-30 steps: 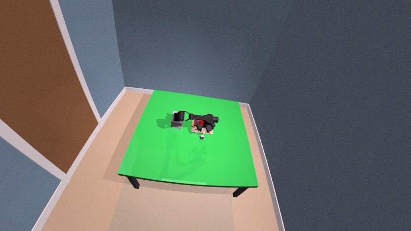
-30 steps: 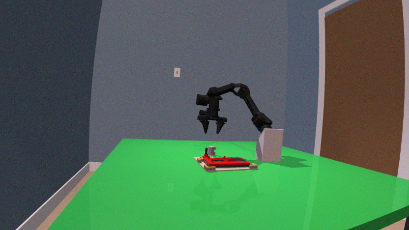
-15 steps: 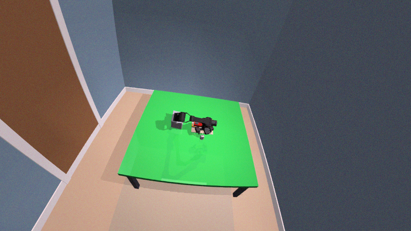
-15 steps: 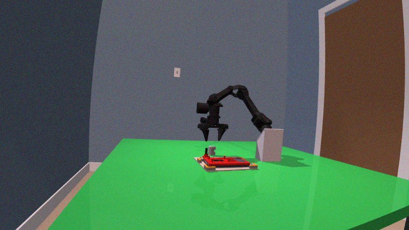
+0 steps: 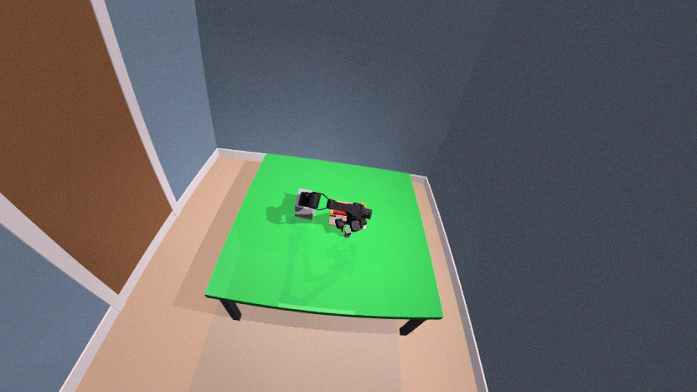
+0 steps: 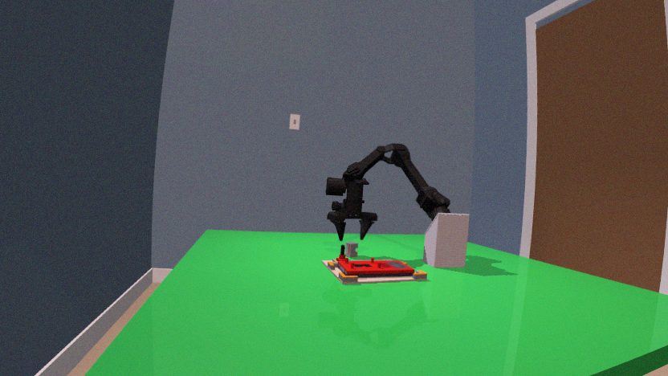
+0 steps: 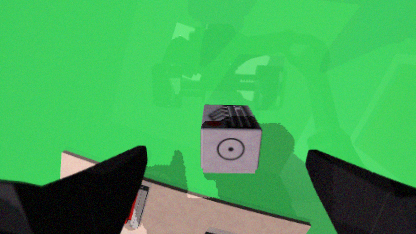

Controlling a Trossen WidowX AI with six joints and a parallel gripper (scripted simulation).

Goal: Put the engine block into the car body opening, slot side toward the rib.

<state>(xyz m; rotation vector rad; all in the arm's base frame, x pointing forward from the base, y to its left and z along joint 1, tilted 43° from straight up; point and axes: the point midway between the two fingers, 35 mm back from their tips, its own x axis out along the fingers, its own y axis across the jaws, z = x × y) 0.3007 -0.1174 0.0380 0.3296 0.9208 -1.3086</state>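
My gripper tip is 3 cm above the engine block and 1 cm past it.
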